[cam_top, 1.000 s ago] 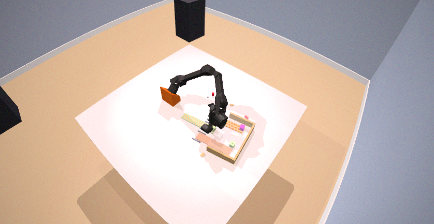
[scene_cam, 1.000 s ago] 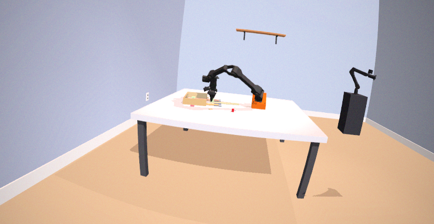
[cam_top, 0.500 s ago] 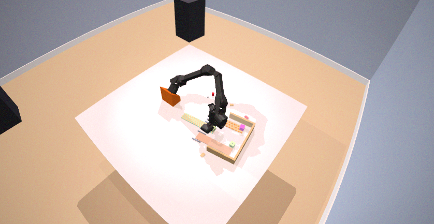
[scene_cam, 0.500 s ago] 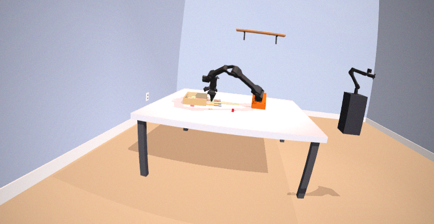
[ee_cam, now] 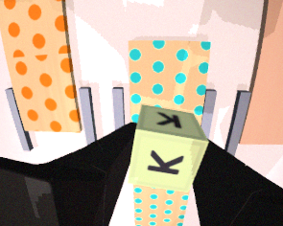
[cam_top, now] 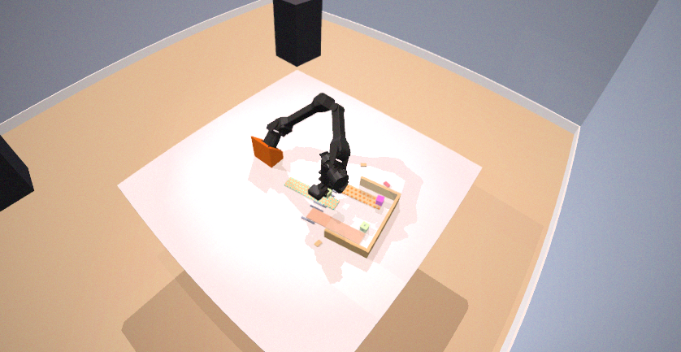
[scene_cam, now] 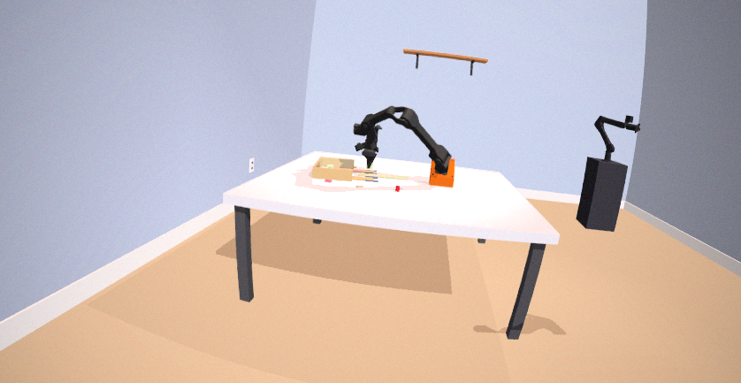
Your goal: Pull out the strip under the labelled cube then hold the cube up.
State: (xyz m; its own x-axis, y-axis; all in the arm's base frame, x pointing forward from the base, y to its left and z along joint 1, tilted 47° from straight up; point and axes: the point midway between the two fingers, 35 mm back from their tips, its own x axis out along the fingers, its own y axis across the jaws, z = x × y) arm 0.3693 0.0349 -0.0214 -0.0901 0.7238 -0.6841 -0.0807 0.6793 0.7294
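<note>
The teal-dotted strip is 80 mm behind my gripper tip, 40 mm below it and 20 mm to the right of it.
</note>
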